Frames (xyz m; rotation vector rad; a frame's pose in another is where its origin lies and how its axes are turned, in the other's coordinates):
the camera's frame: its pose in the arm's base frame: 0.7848 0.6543 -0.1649 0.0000 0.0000 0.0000
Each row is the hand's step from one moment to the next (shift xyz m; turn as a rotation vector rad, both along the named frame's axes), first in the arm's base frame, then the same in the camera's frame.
Working: the arm's base frame: its pose in the camera's frame: -0.7848 -0.6543 0.1649 0.0000 0.0000 0.0000

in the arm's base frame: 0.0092 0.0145 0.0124 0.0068 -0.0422 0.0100
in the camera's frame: 0.0092 0.0145 0.0124 0.0068 -0.0422 0.0100
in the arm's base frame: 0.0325 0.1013 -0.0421 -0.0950 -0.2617 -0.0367
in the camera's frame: 0.0325 0.1013 -0.0421 -0.0950 -0.2617 -0.0367
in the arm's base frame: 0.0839 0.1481 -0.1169 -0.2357 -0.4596 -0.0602
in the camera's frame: 0.0839 0.1481 -0.1169 -0.2357 -0.4596 -0.0602
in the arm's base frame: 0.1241 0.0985 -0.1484 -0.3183 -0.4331 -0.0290
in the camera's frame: 0.1241 0.0985 -0.1484 -0.3183 -0.4331 -0.0290
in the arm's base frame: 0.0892 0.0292 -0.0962 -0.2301 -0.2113 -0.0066
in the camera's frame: 0.0892 0.0292 -0.0962 -0.2301 -0.2113 -0.0066
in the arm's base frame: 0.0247 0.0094 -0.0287 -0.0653 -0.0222 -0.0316
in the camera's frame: 0.0247 0.0094 -0.0287 -0.0653 -0.0222 -0.0316
